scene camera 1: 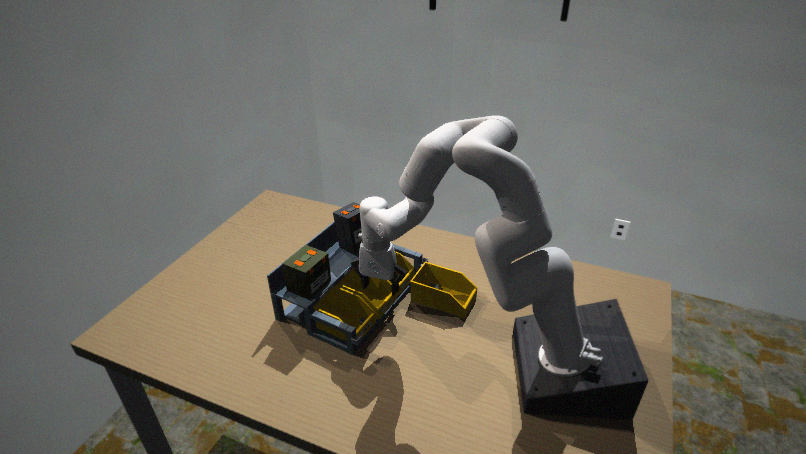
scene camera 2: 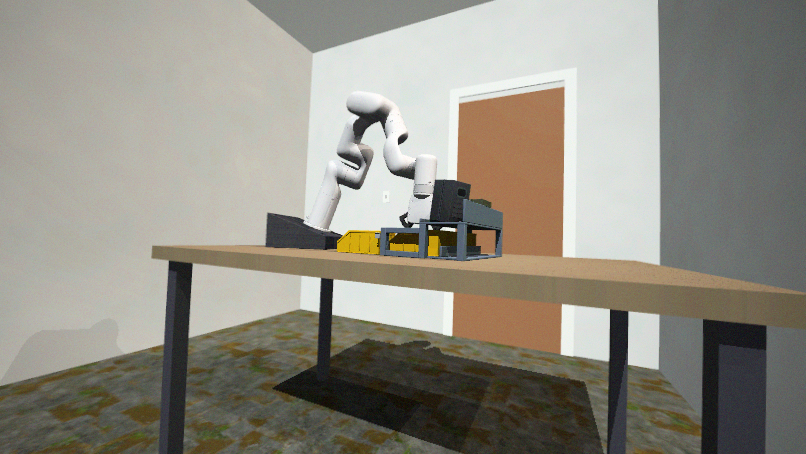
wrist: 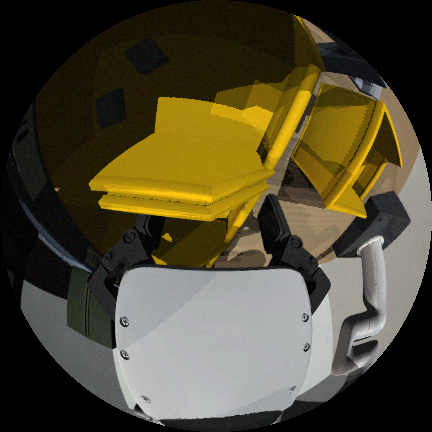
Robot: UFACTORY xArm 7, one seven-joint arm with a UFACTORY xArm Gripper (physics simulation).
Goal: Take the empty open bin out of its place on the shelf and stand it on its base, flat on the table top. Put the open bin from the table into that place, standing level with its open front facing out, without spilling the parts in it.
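Observation:
My gripper is open and empty, pointing down at the middle yellow bin on the shelf rack. Its fingers are low, one over the bin's inside and one toward its open front. No parts show in the visible part of this bin. The back bin holds two dark blocks. The near bin stands on the other side of the middle one. The loose open bin stands upright on the table beside the rack; a small dark part shows inside in scene camera 1.
A green box and a black box stand on the rack's upper level, close behind the bins. The black box is close to my wrist. The robot's dark base stands beyond the loose bin.

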